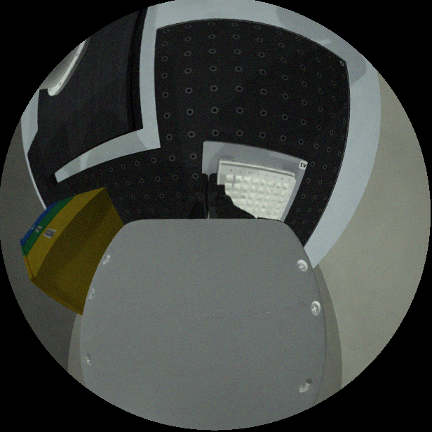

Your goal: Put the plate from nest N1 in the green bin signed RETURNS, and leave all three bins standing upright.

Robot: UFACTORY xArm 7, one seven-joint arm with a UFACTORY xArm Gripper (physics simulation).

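A white plate with rows of square wells [262, 192] lies in a grey nest [212, 156] right of my fingers; a small corner tag seems to read A1. I cannot tell whether this is N1. My gripper [209, 185] is shut and empty, and its dark fingers hide the plate's lower left part. At the far left, a narrow green bin strip [56, 210] shows between a yellow bin [75, 217] and a blue bin edge [31, 232]. The bins' lower parts are partly hidden, and the RETURNS sign is not readable.
A black perforated board [250, 100] lies ahead, with a light grey border [364, 125]. A dark recessed panel [100, 95] lies at the upper left, behind a grey L-shaped strip [148, 75]. A curved white rim [70, 71] shows at the upper left edge.
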